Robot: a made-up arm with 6 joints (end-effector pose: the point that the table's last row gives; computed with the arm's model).
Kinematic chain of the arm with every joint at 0, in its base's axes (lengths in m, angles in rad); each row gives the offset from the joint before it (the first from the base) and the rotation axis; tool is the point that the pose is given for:
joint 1: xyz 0 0 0.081 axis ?
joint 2: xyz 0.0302 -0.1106 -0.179 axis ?
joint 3: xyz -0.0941 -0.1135 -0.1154 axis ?
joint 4: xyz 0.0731 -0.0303 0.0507 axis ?
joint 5: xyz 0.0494 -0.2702 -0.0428 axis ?
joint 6: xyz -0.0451 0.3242 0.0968 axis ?
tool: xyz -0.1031 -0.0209 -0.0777
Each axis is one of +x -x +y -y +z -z.
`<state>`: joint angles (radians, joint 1 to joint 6).
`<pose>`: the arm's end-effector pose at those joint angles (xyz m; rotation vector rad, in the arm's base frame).
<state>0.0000 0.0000 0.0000 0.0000 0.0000 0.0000</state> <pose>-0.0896 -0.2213 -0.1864 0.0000 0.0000 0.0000</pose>
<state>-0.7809 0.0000 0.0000 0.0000 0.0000 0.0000</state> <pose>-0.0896 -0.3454 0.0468 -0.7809 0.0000 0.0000</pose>
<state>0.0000 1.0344 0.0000 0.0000 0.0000 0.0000</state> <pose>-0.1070 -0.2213 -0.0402 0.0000 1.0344 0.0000</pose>
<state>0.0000 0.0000 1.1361 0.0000 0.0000 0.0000</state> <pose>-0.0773 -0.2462 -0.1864 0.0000 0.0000 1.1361</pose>
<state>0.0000 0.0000 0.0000 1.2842 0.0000 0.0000</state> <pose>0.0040 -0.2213 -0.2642 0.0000 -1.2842 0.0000</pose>
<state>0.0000 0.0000 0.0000 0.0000 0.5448 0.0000</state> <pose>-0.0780 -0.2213 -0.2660 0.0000 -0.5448 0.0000</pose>
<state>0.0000 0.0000 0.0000 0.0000 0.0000 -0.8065</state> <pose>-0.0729 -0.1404 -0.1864 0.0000 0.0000 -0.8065</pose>
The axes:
joint 1: +x
joint 2: +y
joint 3: +z
joint 4: -y
joint 5: -y
joint 6: +z

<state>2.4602 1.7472 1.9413 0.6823 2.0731 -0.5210</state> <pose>-0.0640 -0.0556 0.0168 -1.3216 -1.3339 0.7215</pose>
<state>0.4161 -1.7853 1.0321 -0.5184 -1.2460 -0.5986</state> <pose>0.0375 0.0396 -0.1819 -0.5912 -0.1568 -0.7831</pose>
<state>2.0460 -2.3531 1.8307 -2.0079 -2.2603 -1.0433</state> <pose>0.3188 0.2551 -0.0197 -0.4273 2.9726 -0.0549</pose>
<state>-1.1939 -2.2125 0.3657 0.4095 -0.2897 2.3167</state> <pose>0.0301 -0.1451 0.2360 1.9295 -0.0980 -1.1073</pose>
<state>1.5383 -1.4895 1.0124 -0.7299 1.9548 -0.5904</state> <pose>0.2750 0.3336 -0.1074 1.0519 -2.6147 -0.8587</pose>
